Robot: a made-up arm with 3 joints.
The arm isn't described. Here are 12 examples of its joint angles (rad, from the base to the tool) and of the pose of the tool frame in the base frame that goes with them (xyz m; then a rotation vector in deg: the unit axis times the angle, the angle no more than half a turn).
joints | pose
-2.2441 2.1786 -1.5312 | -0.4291 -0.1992 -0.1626 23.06 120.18 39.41
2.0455 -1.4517 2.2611 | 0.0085 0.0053 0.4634 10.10 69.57 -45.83
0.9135 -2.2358 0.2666 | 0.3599 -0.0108 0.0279 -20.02 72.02 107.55
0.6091 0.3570 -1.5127 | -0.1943 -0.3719 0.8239 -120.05 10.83 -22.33
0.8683 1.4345 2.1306 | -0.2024 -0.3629 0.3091 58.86 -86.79 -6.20
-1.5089 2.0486 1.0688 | -0.4760 0.2249 -0.0191 82.42 30.79 -137.66
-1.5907 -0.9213 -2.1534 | 0.0981 -0.3222 -0.2712 -29.90 -51.04 -15.86
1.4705 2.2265 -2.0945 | -0.2866 0.3150 0.3774 73.46 -46.84 145.22
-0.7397 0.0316 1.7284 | -0.0605 -0.2385 -0.3885 141.40 -1.12 -2.08
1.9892 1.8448 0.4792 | -0.6389 -0.0443 0.3727 -58.90 -107.07 -37.47
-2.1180 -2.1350 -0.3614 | 0.4189 -0.1169 0.1325 56.24 -125.50 43.14
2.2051 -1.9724 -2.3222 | 0.0479 0.3745 0.1349 62.94 7.23 -123.41
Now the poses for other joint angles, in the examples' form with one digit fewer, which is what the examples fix.
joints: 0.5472 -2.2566 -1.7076
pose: 0.152 0.125 0.481 -62.5 -80.0 122.1
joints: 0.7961 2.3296 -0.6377
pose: -0.544 0.184 0.219 -39.5 -11.1 -139.4
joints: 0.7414 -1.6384 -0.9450
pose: 0.452 0.000 0.497 -72.1 -10.5 102.8
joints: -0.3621 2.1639 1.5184
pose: -0.344 -0.081 -0.151 58.4 -74.2 -113.8
